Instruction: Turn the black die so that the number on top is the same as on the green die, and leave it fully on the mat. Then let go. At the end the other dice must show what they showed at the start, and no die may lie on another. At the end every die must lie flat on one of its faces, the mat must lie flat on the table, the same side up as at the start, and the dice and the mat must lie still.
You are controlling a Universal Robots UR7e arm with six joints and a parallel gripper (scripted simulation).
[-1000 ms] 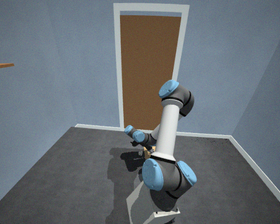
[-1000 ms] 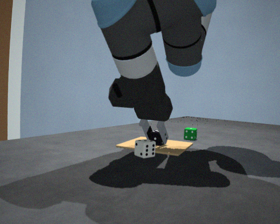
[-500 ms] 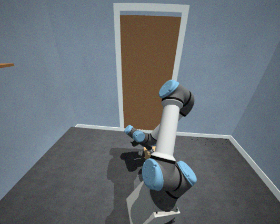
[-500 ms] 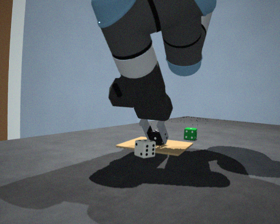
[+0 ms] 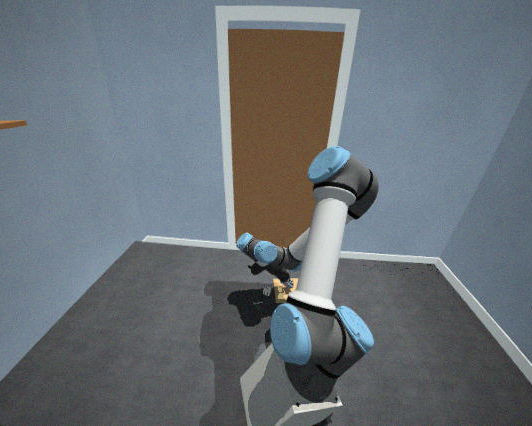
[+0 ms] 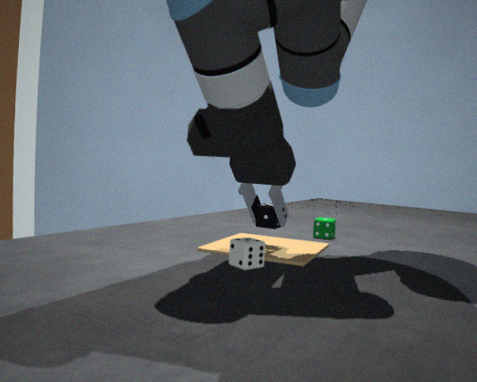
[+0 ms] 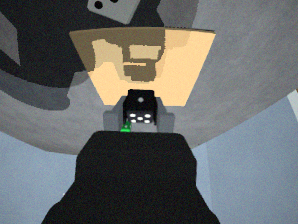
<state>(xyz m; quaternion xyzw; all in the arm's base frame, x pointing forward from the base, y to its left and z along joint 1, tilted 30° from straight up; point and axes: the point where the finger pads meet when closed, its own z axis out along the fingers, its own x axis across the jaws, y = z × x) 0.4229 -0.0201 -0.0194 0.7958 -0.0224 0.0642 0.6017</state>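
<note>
The tan mat lies 1 cm to the right of my hand and 5 cm below it. Also, from my hand: white die: 1 cm behind, 10 cm to the left, 4 cm below; then black die: 1 cm to the right, 1 cm below; then green die: 4 cm behind, 15 cm to the right, 4 cm below.
</note>
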